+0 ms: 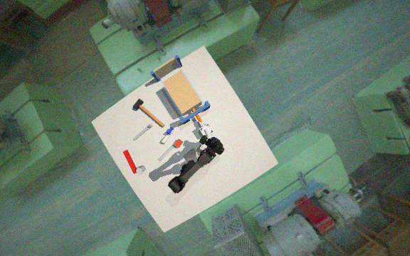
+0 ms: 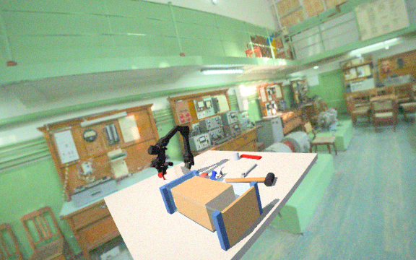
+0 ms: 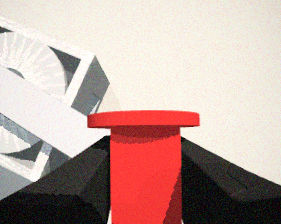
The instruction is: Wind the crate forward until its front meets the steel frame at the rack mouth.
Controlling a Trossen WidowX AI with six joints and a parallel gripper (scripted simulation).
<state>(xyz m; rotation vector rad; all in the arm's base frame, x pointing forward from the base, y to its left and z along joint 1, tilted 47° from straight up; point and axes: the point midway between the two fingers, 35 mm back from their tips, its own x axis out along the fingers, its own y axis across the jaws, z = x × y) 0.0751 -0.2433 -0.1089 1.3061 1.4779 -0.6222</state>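
The blue steel frame is 25 cm ahead of my gripper tip, 3 cm below it and 1 cm to the right of it. Round my gripper tip: blue knob 27 cm ahead, 26 cm to the left, 9 cm below; red knob 2 cm to the left, 1 cm behind; winch 10 cm below, 8 cm ahead, 1 cm to the right.
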